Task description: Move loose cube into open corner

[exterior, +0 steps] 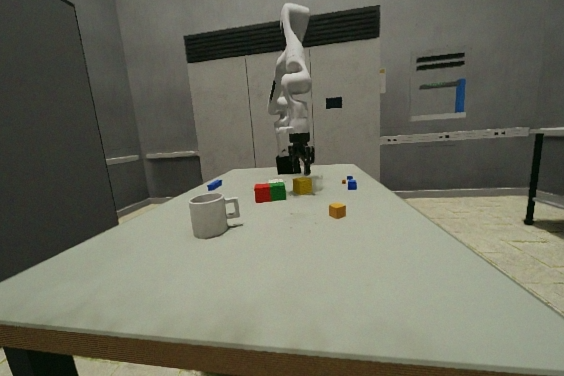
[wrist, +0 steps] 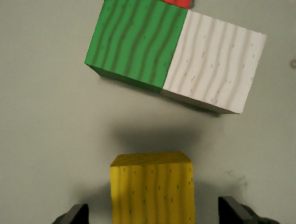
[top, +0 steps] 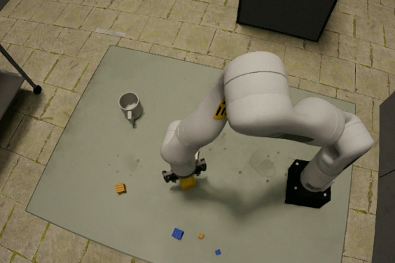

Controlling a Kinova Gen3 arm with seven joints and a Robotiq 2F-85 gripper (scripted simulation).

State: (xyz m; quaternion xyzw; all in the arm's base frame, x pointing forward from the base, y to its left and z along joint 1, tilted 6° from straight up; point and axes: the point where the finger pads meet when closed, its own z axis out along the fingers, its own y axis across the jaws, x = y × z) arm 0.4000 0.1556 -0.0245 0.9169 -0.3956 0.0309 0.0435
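Now: the yellow cube 6 cm below my hand. The rest, counted from my hand: green cube (8 cm ahead, 7 cm to the right, 6 cm below); then white cube (9 cm to the right, 6 cm below, 3 cm ahead); then red cube (12 cm to the right, 10 cm ahead, 6 cm below).
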